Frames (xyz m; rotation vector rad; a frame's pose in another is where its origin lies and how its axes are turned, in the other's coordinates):
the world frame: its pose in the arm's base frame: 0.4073 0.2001 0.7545 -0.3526 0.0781 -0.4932
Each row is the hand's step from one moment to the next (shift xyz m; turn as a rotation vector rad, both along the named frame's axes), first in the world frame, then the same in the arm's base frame.
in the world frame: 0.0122 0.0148 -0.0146 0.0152 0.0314 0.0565
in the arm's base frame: 0.0151 0.0018 -0.0187 0.0364 0.0362 0.0421
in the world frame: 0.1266 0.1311 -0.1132 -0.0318 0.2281 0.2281
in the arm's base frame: 0.1524 0.0121 -0.1505 0.1106 0.2739 0.1336
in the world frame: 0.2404 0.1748 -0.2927 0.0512 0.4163 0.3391
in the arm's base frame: 0.2438 -0.0623 -0.3327 0.2857 0.4237 0.1726
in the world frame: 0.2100 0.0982 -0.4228 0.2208 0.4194 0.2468
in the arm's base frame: 0.1622 -0.1514 -0.4281 0.4216 0.3166 0.0869
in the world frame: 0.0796 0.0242 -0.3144 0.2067 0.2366 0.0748
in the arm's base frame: 0.0313 -0.1162 -0.3021 0.2999 0.1193 -0.0104
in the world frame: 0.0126 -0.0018 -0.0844 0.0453 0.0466 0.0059
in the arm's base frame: -0.0030 -0.0338 -0.0783 0.0617 0.0186 -0.0103
